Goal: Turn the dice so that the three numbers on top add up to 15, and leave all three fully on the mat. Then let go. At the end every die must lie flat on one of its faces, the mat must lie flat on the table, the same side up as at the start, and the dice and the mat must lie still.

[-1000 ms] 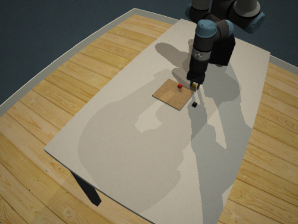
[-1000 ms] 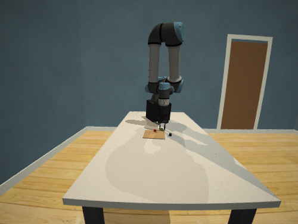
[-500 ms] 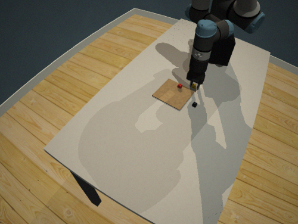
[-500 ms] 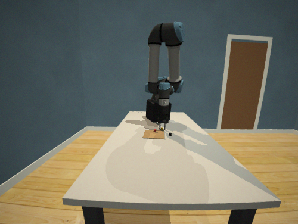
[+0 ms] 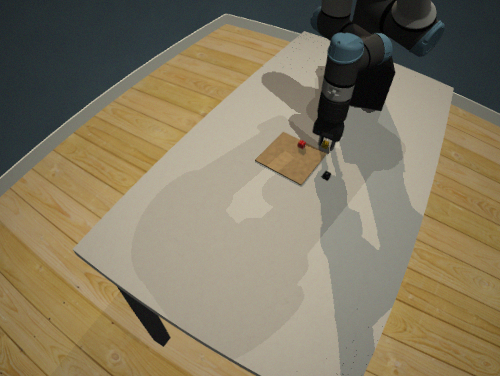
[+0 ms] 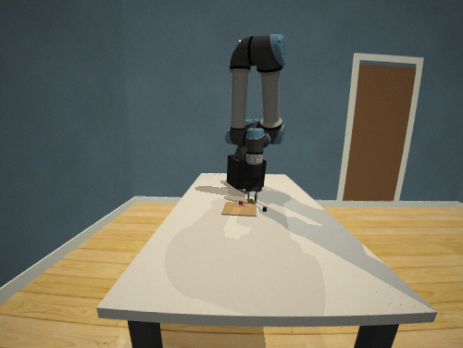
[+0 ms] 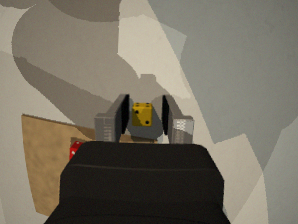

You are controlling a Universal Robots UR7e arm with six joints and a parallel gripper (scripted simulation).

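Right now my hand is 10 mm above the yellow die. Round my hand: black die (110 mm ahead, 50 mm to the left, 10 mm below); then red die (60 mm to the right, 50 mm ahead, 10 mm below); then brown mat (100 mm ahead, 60 mm to the right, 20 mm below).
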